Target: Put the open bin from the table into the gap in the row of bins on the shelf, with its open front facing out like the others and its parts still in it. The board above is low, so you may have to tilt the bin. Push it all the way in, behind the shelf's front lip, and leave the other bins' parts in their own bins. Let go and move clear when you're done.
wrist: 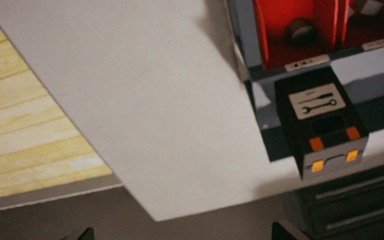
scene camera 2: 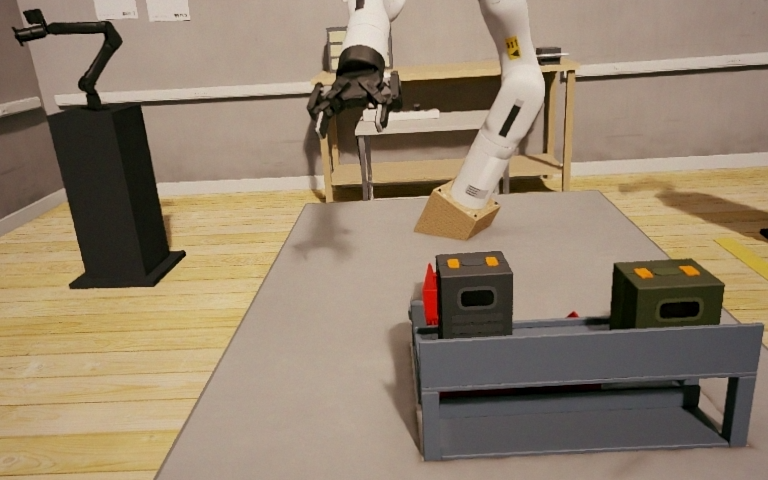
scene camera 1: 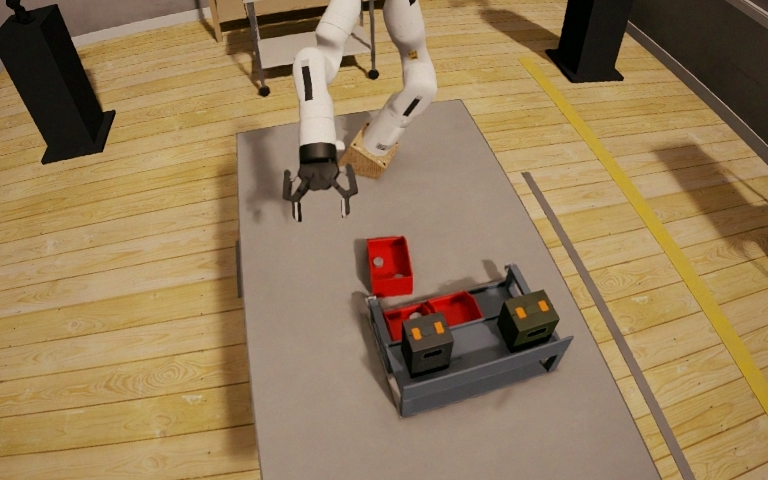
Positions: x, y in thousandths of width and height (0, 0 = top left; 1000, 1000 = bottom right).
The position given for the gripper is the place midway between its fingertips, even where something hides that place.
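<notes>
Scene camera 1 shows a grey shelf (scene camera 1: 617, 772) and the gripper (scene camera 1: 419, 457). In scene camera 2 the gripper appears (scene camera 2: 455, 276), as does the shelf (scene camera 2: 868, 868).
</notes>
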